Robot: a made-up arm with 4 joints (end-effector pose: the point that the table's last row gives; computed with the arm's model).
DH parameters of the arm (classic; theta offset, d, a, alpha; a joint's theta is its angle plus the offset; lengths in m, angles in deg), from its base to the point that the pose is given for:
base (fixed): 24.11 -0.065 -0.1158 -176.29
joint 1: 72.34 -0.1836 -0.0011 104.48
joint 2: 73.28 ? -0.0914 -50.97
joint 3: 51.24 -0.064 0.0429 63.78
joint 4: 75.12 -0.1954 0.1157 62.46
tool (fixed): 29.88 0.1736 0 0
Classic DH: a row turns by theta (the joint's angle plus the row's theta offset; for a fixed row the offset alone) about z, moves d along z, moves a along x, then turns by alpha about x.
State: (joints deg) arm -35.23 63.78 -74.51 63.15
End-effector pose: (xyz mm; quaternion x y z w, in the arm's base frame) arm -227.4 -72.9 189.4 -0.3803 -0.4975 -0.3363 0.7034
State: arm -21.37 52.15 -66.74 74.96
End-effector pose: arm -230.5 -72.4 215.2 -0.4205 -0.4493 -0.3725 0.6947
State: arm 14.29 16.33 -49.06 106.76
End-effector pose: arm -241.5 -4.8 280.2 -0.5508 -0.2808 -0.4973 0.6087
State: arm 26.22 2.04 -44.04 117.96
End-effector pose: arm -229.8 40.1 294.0 -0.5915 -0.2103 -0.5507 0.5502
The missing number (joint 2, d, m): 0.0592
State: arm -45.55 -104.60 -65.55 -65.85
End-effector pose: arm -117.1 -203.4 288.6 -0.0896 -0.2588 0.2540 0.9276
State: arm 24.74 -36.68 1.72 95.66
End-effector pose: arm -169.6 180.7 235.4 -0.8703 -0.1290 -0.3606 0.3095
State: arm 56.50 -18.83 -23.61 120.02
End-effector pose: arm -104.9 131.6 304.2 -0.7214 0.0439 -0.6004 0.3423
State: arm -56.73 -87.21 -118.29 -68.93
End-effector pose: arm -139.8 -130.7 385.4 -0.1459 -0.4835 0.5503 0.6649
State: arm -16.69 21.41 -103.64 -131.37
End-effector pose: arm -7.9 -295.1 134.2 0.3006 -0.0731 0.0013 0.9509
